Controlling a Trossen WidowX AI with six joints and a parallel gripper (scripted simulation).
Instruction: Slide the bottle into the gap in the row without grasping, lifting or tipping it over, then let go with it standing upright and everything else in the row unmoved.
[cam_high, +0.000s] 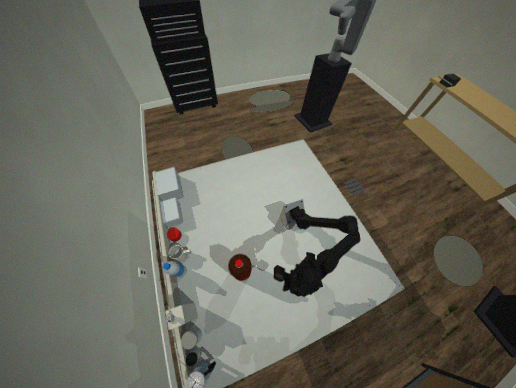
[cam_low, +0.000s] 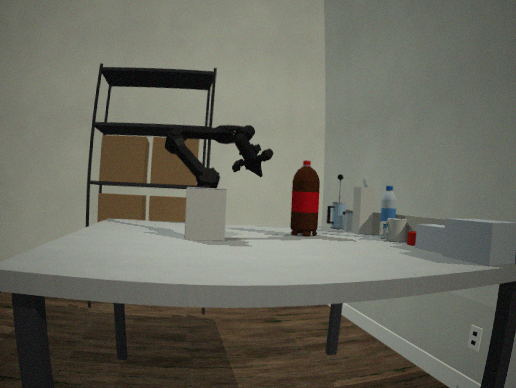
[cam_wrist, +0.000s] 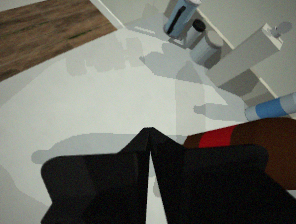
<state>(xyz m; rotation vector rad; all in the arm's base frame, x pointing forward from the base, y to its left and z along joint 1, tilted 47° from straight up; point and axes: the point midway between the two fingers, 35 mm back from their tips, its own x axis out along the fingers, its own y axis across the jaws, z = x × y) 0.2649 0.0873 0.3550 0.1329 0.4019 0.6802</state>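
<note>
Now: hand 18 cm to the left of the brown cola bottle, 15 cm short of it and 11 cm above it. Round my hand: french press 49 cm ahead, 15 cm to the left, 13 cm below; water bottle 46 cm ahead, 34 cm to the right, 16 cm below.
</note>
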